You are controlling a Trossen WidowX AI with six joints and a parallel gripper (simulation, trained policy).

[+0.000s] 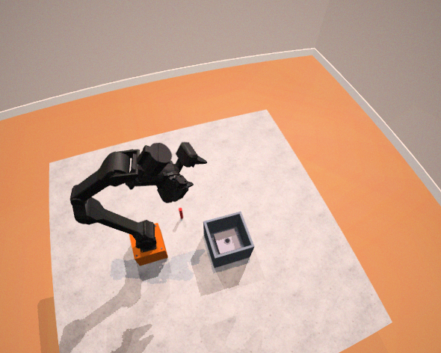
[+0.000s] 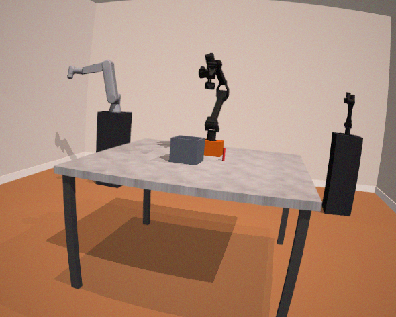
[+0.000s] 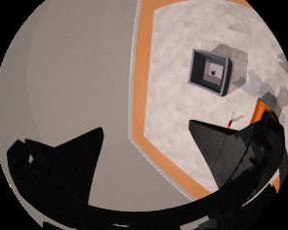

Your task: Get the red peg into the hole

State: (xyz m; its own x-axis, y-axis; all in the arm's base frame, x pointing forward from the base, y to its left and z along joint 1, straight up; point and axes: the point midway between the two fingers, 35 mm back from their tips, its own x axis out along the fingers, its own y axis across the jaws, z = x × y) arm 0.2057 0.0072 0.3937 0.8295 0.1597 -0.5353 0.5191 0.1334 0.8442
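My gripper tip is now 430 mm above the red peg, 110 mm to the right of it and 70 mm past it. Round my gripper tip: plate (430 mm below, 80 mm to the right, 80 mm ahead).
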